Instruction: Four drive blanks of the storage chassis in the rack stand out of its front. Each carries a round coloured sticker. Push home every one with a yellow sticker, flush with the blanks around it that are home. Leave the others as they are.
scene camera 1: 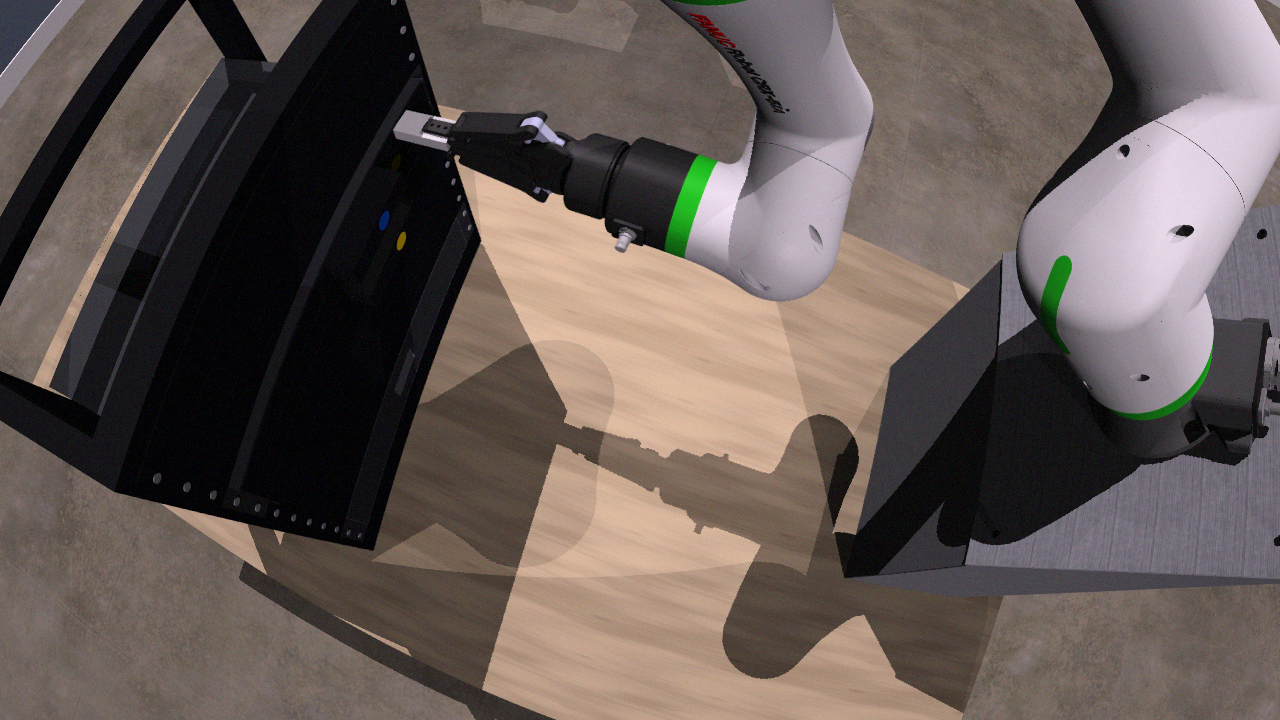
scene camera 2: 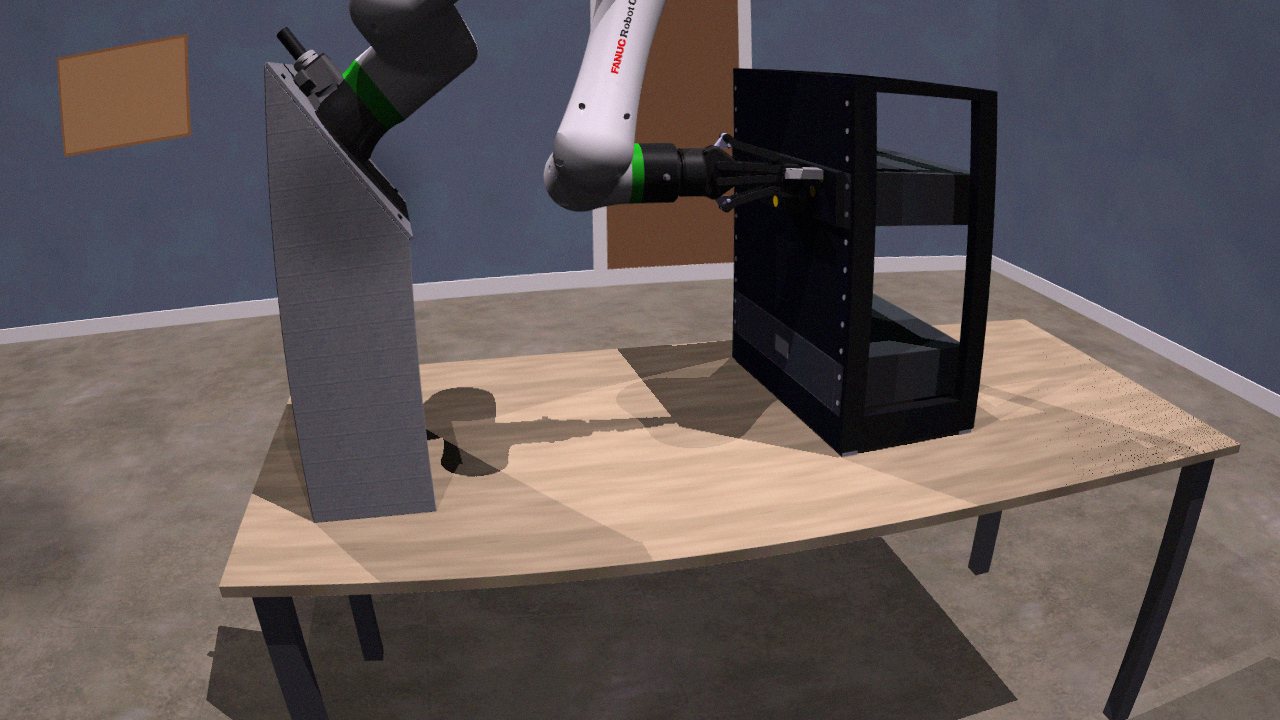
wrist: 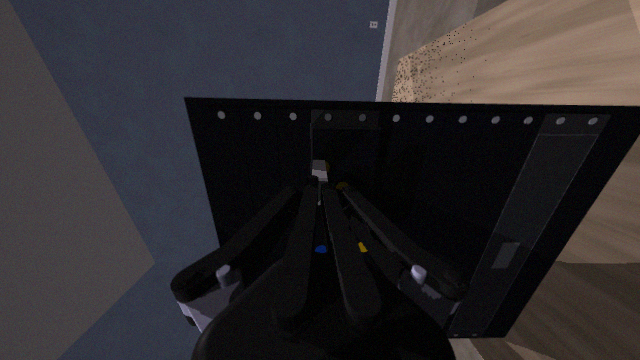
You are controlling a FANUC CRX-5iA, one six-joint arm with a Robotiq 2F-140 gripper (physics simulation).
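Note:
The dark storage chassis point(scene camera 2: 921, 198) point(wrist: 345, 120) sits in the upper part of the rack. A blue sticker point(scene camera 1: 384, 220) point(wrist: 320, 249) shows beside a bright yellow sticker point(scene camera 1: 401, 240) point(scene camera 2: 775, 201) point(wrist: 363, 247). A dim yellow sticker point(scene camera 1: 395, 162) point(scene camera 2: 812, 191) point(wrist: 342, 186) lies nearer the fingertips. Another yellow sticker point(wrist: 327, 166) is partly hidden behind the fingertips in the wrist view. My gripper point(scene camera 1: 422, 129) point(scene camera 2: 803, 173) point(wrist: 318, 169) is shut and empty, its pale fingertips at the chassis front beside that part-hidden sticker. Contact and how far each blank stands out are too dark to tell.
The black rack point(scene camera 1: 134, 447) point(scene camera 2: 859, 268) stands on the wooden table point(scene camera 2: 572, 483). A lower unit with a pale label point(scene camera 2: 782, 346) point(wrist: 506, 255) sits near the rack's bottom. The arm's grey pedestal point(scene camera 1: 930, 385) point(scene camera 2: 349, 313) stands opposite the rack front.

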